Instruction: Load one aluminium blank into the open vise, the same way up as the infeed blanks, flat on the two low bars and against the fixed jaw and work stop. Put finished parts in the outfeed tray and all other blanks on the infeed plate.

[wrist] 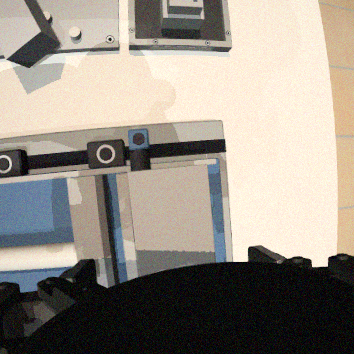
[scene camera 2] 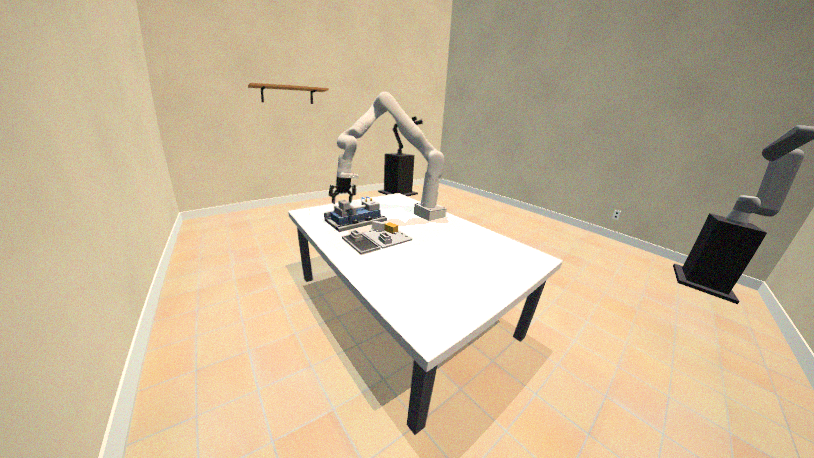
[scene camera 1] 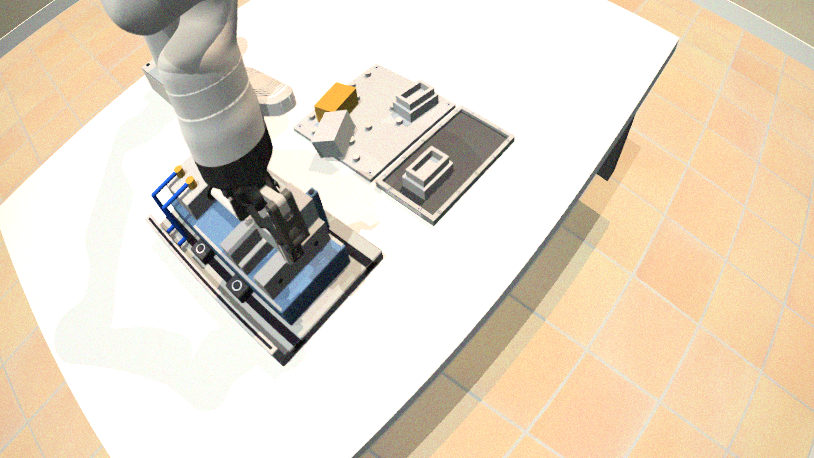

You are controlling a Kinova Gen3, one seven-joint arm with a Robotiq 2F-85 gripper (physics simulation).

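Frame: origin at the arm's base, x left, y back, z up, level; millimetres.
Where they show: gripper, fingertip midpoint: (scene camera 2: 341,203) (scene camera 1: 269,235); arm's base, link origin: (scene camera 2: 427,205).
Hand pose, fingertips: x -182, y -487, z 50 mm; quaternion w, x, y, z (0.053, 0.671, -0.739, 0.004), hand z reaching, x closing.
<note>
Each offset is from my fingertips to the top centre of the thing. "spot": to the spot under its first point.
The vise @(dy +81, dx +7, dz -14 mm) (scene camera 1: 318,279) (scene camera 2: 352,214) (wrist: 28,207) has a blue base and stands at the table's near left. A plain grey aluminium blank @(dy -2, dx +27, dz +18 mm) (scene camera 1: 312,224) (wrist: 172,211) sits inside it, beside the blue work stop (scene camera 1: 314,199) (wrist: 138,138). My gripper (scene camera 1: 292,250) (scene camera 2: 342,196) (wrist: 172,270) is open, with its fingers spread on either side of the blank. A second blank @(dy +92, dx +200, dz -61 mm) (scene camera 1: 332,134) (wrist: 31,38) lies tilted on the light infeed plate @(dy +83, dx +278, dz -105 mm) (scene camera 1: 381,134) (wrist: 95,31). A stepped part with a pocket @(dy -56, dx +217, dz -73 mm) (scene camera 1: 426,169) (wrist: 182,14) stands in the dark outfeed tray (scene camera 1: 472,136) (wrist: 179,43).
An orange block @(dy +133, dx +253, dz -70 mm) (scene camera 1: 336,97) and another stepped pocketed part @(dy +35, dx +323, dz -71 mm) (scene camera 1: 415,101) rest on the infeed plate. Blue tubes with yellow caps @(spot: dy +193, dx -24, dz -18 mm) (scene camera 1: 170,187) stand at the vise's far end. The arm's base (scene camera 2: 430,210) is behind the plates.
</note>
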